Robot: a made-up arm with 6 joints.
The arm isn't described. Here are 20 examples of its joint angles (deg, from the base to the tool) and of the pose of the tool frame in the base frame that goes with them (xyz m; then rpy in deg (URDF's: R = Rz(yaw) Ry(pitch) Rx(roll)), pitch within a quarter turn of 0, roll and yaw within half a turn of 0).
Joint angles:
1: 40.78 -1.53 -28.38 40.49 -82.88 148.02
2: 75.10 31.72 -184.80 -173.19 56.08 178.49
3: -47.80 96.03 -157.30 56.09 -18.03 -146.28
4: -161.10 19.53 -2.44 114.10 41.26 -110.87
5: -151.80 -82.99 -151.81 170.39 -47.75 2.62
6: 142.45 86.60 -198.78 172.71 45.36 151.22
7: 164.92 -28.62 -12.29 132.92 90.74 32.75
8: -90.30 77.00 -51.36 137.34 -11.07 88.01
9: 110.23 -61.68 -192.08 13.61 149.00 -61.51
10: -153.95 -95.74 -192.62 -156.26 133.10 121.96
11: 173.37 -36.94 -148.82 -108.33 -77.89 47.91
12: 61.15 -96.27 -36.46 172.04 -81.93 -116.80
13: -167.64 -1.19 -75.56 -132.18 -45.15 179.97
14: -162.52 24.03 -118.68 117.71 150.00 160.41
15: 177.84 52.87 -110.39 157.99 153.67 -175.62
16: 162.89 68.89 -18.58 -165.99 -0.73 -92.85
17: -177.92 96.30 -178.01 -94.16 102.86 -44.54
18: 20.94 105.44 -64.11 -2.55 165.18 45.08
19: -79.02 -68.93 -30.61 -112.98 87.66 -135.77
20: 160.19 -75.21 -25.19 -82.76 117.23 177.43
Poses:
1: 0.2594 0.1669 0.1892 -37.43 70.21 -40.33
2: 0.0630 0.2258 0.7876 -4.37 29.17 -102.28
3: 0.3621 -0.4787 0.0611 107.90 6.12 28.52
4: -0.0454 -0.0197 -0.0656 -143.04 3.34 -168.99
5: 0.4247 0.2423 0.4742 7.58 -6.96 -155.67
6: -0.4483 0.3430 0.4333 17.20 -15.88 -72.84
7: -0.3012 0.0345 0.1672 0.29 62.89 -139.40
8: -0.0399 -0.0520 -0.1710 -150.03 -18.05 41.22
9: 0.1483 -0.4515 0.4135 75.59 -14.58 -148.90
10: 0.4201 0.2399 -0.0308 114.95 -6.42 -85.82
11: 0.1701 -0.0862 0.7027 69.86 45.92 -38.46
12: 0.0231 0.0228 0.4528 -134.10 -26.09 -15.88
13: -0.3774 -0.1410 0.3457 -130.91 -17.39 159.18
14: -0.3935 -0.1905 0.5106 76.70 45.41 71.27
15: -0.5302 -0.0062 0.2432 22.94 25.93 24.66
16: 0.1012 -0.0434 -0.0515 129.50 -8.54 65.68
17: -0.5912 0.0484 0.1804 80.59 51.36 162.52
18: -0.0146 -0.0085 -0.1266 -20.60 -17.09 -108.54
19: -0.0111 -0.2276 0.4823 -54.36 47.79 127.43
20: -0.1432 0.1317 0.4308 -101.14 3.44 -46.46
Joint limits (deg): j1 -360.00..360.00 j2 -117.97..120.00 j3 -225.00..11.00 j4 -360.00..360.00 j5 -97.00..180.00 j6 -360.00..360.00
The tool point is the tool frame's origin. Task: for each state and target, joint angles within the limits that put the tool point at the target. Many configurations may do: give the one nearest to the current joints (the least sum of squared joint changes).
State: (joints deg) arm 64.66 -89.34 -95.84 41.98 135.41 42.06
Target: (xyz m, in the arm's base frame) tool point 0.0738 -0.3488 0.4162
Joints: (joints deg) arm 107.22 -117.97 -88.93 32.25 165.56 42.06
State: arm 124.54 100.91 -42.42 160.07 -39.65 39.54
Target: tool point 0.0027 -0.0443 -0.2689
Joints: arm 106.03 117.92 -86.28 188.80 -16.49 39.54
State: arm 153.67 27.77 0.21 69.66 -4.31 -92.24
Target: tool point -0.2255 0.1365 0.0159
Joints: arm 159.89 7.18 -20.99 67.35 -7.13 -92.24
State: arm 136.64 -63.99 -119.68 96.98 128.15 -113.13
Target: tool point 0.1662 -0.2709 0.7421
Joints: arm 130.86 -50.10 -142.55 110.52 83.40 -113.13
